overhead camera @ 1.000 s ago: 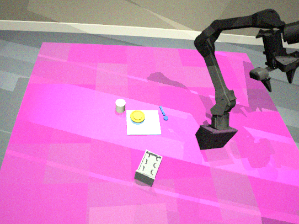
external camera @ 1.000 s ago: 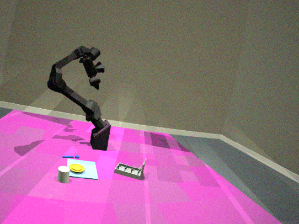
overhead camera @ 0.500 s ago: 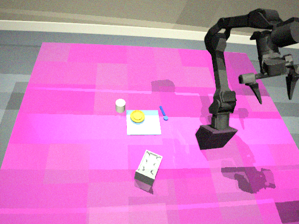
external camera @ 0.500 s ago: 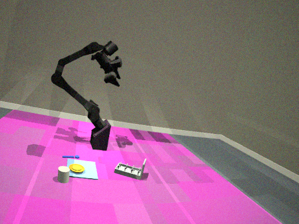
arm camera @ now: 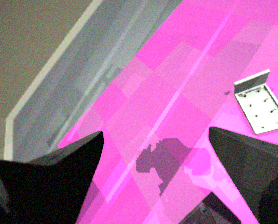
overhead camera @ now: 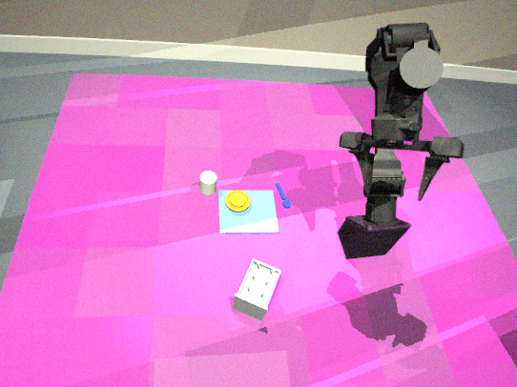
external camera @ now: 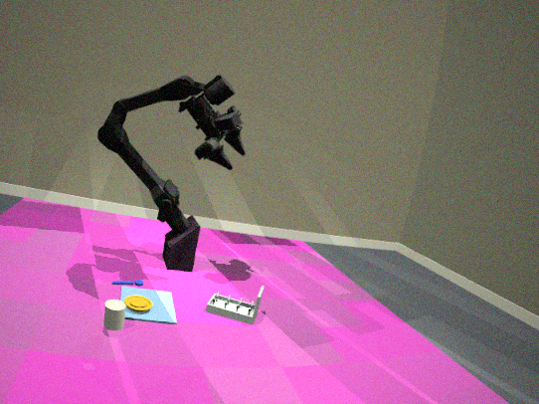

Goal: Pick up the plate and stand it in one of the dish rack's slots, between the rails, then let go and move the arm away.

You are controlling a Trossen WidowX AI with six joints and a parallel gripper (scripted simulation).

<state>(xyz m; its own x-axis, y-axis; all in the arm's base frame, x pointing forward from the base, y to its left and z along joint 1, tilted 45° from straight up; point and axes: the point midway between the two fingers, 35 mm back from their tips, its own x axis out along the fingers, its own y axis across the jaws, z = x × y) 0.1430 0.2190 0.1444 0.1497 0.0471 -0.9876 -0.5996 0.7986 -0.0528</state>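
Right now my gripper tip is 340 mm above the yellow plate, 250 mm to the left of it and 170 mm short of it. Round my gripper tip: light blue sheet 360 mm below, 230 mm to the right, 150 mm ahead; grey dish rack 340 mm below, 180 mm ahead, 10 mm to the right; blue spoon 360 mm below, 250 mm to the right, 40 mm ahead.
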